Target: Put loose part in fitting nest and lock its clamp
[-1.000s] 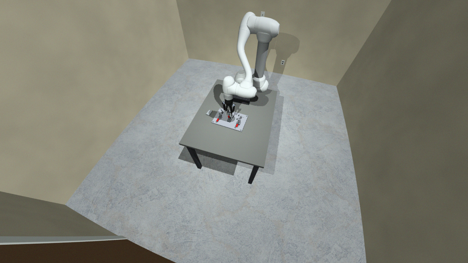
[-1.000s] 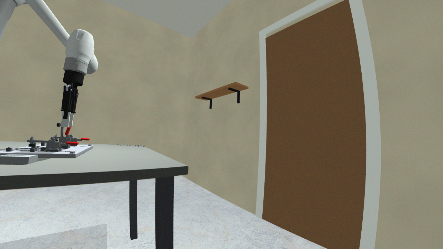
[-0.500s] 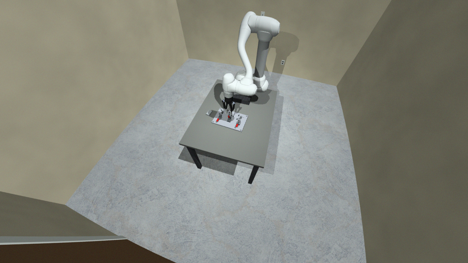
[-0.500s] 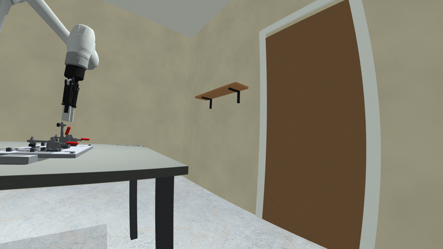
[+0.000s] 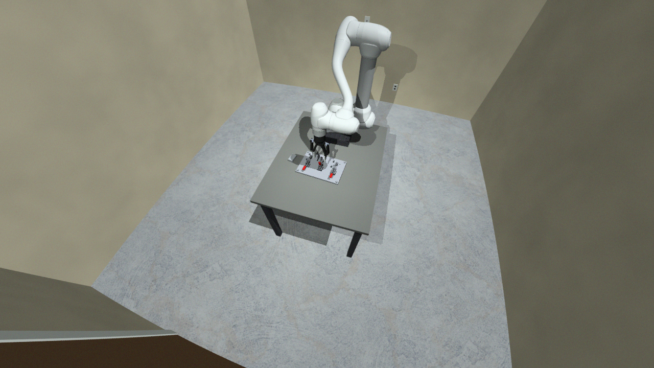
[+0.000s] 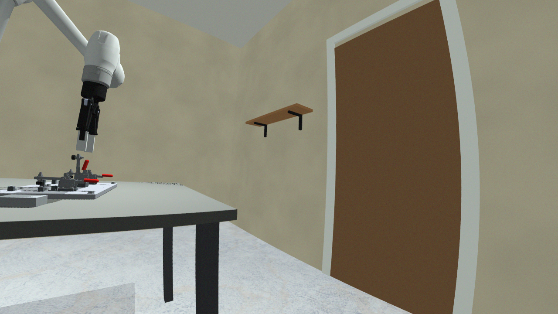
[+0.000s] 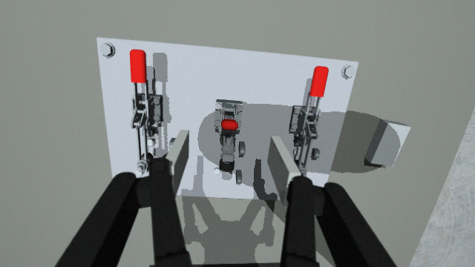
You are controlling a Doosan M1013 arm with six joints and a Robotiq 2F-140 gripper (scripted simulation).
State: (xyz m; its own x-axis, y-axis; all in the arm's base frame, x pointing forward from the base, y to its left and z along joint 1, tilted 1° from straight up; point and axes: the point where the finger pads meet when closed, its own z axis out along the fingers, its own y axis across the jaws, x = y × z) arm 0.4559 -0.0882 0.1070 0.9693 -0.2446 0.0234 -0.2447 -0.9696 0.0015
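Now: hand 10 cm past the grey block part, 24 cm to the left of it and 16 cm above it. Also, from my hand: white fixture plate: 3 cm behind, 1 cm to the left, 16 cm below.
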